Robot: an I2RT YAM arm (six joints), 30 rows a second.
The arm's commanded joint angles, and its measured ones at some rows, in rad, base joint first. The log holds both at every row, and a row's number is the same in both.
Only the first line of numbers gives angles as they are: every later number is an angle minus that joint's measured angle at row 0.
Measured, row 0: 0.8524 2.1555 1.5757 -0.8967 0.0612 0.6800
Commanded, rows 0 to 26: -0.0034 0.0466 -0.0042 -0.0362 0.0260 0.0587; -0.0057 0.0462 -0.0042 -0.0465 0.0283 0.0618; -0.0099 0.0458 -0.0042 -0.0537 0.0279 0.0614; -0.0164 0.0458 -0.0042 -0.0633 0.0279 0.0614; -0.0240 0.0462 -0.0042 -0.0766 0.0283 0.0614; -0.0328 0.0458 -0.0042 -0.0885 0.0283 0.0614; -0.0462 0.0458 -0.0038 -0.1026 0.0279 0.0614; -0.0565 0.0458 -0.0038 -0.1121 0.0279 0.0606; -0.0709 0.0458 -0.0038 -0.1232 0.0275 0.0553; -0.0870 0.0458 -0.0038 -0.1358 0.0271 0.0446; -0.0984 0.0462 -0.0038 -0.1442 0.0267 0.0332; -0.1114 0.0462 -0.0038 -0.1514 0.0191 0.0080; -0.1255 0.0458 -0.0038 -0.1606 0.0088 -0.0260; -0.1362 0.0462 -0.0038 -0.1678 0.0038 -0.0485; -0.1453 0.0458 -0.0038 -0.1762 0.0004 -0.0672; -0.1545 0.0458 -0.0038 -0.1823 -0.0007 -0.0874; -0.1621 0.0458 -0.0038 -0.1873 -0.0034 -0.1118; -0.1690 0.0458 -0.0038 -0.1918 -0.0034 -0.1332; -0.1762 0.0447 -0.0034 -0.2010 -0.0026 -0.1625; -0.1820 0.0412 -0.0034 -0.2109 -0.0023 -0.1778; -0.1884 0.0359 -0.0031 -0.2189 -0.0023 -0.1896; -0.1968 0.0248 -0.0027 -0.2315 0.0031 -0.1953; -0.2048 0.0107 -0.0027 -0.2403 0.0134 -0.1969; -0.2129 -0.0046 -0.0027 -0.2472 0.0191 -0.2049; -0.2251 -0.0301 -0.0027 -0.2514 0.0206 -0.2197; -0.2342 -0.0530 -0.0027 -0.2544 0.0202 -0.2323; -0.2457 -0.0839 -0.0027 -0.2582 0.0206 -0.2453
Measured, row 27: -0.2079 -0.0061 0.0030 -0.2525 -0.0007 -0.1805
